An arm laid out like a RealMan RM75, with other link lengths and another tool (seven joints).
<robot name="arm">
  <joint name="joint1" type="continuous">
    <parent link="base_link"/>
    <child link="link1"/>
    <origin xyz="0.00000 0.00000 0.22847" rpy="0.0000 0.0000 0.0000"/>
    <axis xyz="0 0 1"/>
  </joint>
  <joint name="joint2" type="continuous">
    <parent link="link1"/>
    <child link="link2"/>
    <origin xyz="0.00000 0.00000 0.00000" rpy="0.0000 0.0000 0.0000"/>
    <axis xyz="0 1 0"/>
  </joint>
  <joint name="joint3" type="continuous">
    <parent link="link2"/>
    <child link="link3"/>
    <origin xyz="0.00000 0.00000 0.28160" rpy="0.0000 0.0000 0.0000"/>
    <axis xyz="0 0 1"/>
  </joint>
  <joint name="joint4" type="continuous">
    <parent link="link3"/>
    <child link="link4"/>
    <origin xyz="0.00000 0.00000 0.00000" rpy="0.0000 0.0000 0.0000"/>
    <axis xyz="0 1 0"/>
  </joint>
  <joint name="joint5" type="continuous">
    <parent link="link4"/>
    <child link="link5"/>
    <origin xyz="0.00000 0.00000 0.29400" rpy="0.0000 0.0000 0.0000"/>
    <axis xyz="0 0 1"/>
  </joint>
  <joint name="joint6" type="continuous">
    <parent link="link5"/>
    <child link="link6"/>
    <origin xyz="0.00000 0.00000 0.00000" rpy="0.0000 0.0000 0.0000"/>
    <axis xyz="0 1 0"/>
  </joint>
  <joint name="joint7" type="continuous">
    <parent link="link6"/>
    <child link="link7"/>
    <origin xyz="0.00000 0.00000 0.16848" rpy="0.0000 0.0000 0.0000"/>
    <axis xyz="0 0 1"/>
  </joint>
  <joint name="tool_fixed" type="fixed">
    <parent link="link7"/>
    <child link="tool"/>
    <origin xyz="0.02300 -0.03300 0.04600" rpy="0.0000 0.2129 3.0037"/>
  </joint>
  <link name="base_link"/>
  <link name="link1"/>
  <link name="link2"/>
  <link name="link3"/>
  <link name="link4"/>
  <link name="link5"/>
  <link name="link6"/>
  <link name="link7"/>
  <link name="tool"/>
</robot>
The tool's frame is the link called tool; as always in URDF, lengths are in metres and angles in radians. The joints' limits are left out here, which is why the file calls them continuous.
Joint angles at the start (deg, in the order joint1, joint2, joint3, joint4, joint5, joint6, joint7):
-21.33, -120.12, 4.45, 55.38, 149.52, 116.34, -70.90
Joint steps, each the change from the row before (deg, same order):
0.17, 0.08, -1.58, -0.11, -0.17, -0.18, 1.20
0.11, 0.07, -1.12, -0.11, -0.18, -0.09, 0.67
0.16, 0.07, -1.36, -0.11, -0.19, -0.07, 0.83
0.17, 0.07, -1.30, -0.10, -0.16, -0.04, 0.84
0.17, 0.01, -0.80, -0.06, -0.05, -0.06, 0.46
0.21, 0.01, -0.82, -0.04, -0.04, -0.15, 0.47
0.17, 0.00, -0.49, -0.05, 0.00, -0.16, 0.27
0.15, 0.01, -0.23, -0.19, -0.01, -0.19, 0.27
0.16, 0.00, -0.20, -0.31, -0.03, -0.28, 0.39
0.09, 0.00, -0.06, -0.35, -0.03, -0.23, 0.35
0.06, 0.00, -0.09, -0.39, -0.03, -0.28, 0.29
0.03, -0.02, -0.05, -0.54, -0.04, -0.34, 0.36
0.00, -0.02, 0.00, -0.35, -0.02, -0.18, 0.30
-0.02, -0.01, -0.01, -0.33, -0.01, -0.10, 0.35
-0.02, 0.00, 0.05, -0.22, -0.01, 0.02, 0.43
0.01, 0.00, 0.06, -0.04, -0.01, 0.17, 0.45
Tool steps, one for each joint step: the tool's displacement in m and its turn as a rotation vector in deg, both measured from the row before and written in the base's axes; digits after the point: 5 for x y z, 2 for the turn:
-0.00309, -0.00195, 0.00405, 1.77, -0.04, -0.12
-0.00204, -0.00131, 0.00291, 1.24, -0.14, 0.03
-0.00252, -0.00202, 0.00343, 1.47, -0.15, 0.05
-0.00243, -0.00224, 0.00327, 1.39, -0.10, 0.03
-0.00198, -0.00198, 0.00162, 0.81, -0.07, 0.17
-0.00254, -0.00220, 0.00177, 0.87, 0.03, 0.27
-0.00199, -0.00161, 0.00086, 0.52, 0.04, 0.26
-0.00144, -0.00108, -0.00018, 0.29, 0.02, 0.12
-0.00148, -0.00095, -0.00077, 0.31, 0.02, 0.04
-0.00071, -0.00033, -0.00127, 0.15, -0.03, -0.09
-0.00077, -0.00005, -0.00138, 0.17, -0.07, -0.03
-0.00046, 0.00031, -0.00228, 0.14, -0.14, -0.12
0.00006, 0.00029, -0.00163, 0.05, -0.08, -0.19
0.00038, 0.00028, -0.00148, 0.04, -0.09, -0.28
0.00079, 0.00015, -0.00104, -0.01, -0.01, -0.44
0.00097, -0.00032, -0.00028, -0.02, 0.07, -0.50

